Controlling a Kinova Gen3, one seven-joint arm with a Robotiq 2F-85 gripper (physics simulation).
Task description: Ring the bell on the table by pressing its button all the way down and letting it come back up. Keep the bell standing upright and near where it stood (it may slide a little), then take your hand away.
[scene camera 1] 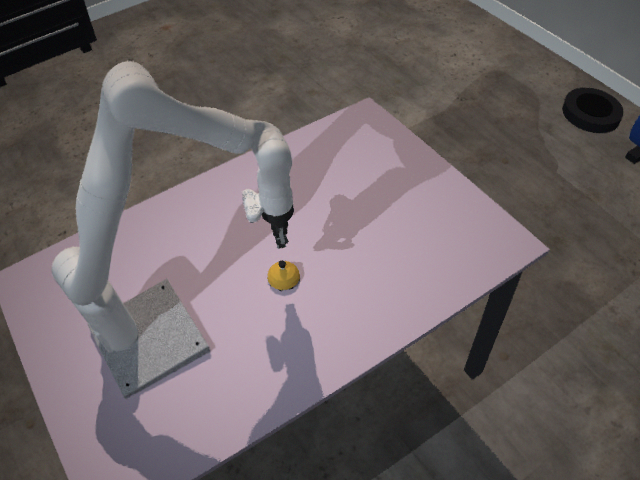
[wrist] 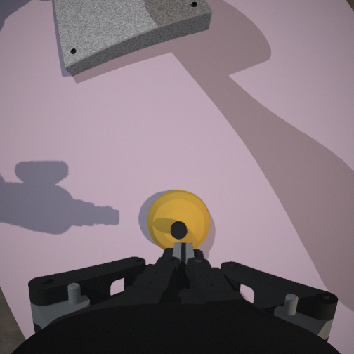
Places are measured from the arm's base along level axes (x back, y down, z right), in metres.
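Pixels of known places: gripper, fingertip midpoint: (scene camera 1: 281, 246); arm's base at its link origin: (scene camera 1: 120, 334).
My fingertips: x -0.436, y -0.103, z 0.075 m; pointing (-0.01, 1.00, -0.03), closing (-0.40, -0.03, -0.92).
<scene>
Ahead of a thing's pixels: the offset from my fingertips to its middle. Level surfaces: height alone.
A yellow dome-shaped bell @(dx +0.005, dy +0.097, dz +0.001 m) (scene camera 1: 283, 277) (wrist: 192, 212) stands upright on the pink table @(dy +0.130 m) (scene camera 1: 413, 268) (wrist: 110, 120). Its black button @(dx +0.005, dy +0.069, dz +0.001 m) (scene camera 1: 281, 264) (wrist: 179, 230) sticks up at the top of the dome. My gripper (scene camera 1: 281, 246) (wrist: 182, 254) is shut with nothing between its fingers. It points down and hangs above the bell, with a visible gap between the fingertips and the button in the scene view. In the wrist view the fingertips overlap the lower edge of the dome, and the whole button shows just beyond them.
The arm's grey base plate (scene camera 1: 173, 341) (wrist: 110, 30) lies on the table to the left of the bell in the scene view. The arm's shadows fall across the table on both sides of the bell. A black tyre (scene camera 1: 573, 116) lies on the floor far right.
</scene>
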